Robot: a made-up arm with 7 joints. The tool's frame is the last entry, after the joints.
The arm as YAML. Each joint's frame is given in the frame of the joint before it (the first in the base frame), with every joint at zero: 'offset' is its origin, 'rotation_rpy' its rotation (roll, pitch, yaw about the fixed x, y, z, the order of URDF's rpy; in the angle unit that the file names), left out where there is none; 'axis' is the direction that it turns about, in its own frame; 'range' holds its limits. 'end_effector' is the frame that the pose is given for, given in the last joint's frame.
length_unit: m
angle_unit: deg
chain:
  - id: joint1
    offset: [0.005, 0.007, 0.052]
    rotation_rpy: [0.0, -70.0, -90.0]
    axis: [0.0, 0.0, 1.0]
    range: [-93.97, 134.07]
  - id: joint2
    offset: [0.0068, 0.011, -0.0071]
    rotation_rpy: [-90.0, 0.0, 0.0]
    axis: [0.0, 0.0, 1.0]
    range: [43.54, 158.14]
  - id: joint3
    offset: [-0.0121, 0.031, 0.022]
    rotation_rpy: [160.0, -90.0, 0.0]
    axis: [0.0, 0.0, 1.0]
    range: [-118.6, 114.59]
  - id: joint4
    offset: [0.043, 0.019, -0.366]
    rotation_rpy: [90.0, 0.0, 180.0]
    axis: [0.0, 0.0, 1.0]
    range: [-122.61, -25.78]
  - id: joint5
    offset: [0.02, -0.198, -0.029]
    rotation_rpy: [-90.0, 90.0, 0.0]
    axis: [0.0, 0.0, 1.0]
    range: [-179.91, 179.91]
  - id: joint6
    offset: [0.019, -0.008, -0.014]
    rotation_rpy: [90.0, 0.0, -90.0]
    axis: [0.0, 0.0, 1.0]
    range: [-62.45, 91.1]
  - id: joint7
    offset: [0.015, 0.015, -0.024]
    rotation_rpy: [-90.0, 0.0, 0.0]
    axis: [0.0, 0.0, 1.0]
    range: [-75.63, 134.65]
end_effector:
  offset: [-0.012, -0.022, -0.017]
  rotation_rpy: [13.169, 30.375, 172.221]
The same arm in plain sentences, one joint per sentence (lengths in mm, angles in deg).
The arm has seven revolute joints in a row. What follows holds with every joint at zero, and every direction is one of the base frame's.
Joint 1 is mounted 5.0 mm along +x and 7.0 mm along +y and 52.0 mm along +z from the base frame's origin and turns about the direction (0, 0.9397, 0.342), from -93.97 to 134.07 deg.
Joint 2 is mounted 11.0 mm along +x and 9.0 mm along -y and 4.0 mm along +z from joint 1 and turns about +x, from 43.54 to 158.14 deg.
Joint 3 is mounted 22.0 mm along +x and 25.0 mm along -y and 22.0 mm along -z from joint 2 and turns about +z, from -118.60 to 114.59 deg.
Joint 4 is mounted 43.0 mm along +x and 19.0 mm along +y and 366.0 mm along -z from joint 3 and turns about +y, from -122.61 to -25.78 deg.
Joint 5 is mounted 20.0 mm along -x and 29.0 mm along -y and 198.0 mm along -z from joint 4 and turns about +z, from -179.91 to 179.91 deg.
Joint 6 is mounted 8.0 mm along -x and 19.0 mm along -y and 14.0 mm along -z from joint 5 and turns about +y, from -62.45 to 91.10 deg.
Joint 7 is mounted 15.0 mm along -x and 24.0 mm along -y and 15.0 mm along +z from joint 6 and turns about +z, from -75.63 to 134.65 deg.
The tool frame, which is the frame that the pose is given for, is mounted 12.0 mm along +x and 22.0 mm along +y and 17.0 mm along -z from joint 7; its axes are the base frame's turned by roll 13.17, pitch 30.37 and yaw -7.78 deg (as in URDF: about the fixed x, then y, then z).

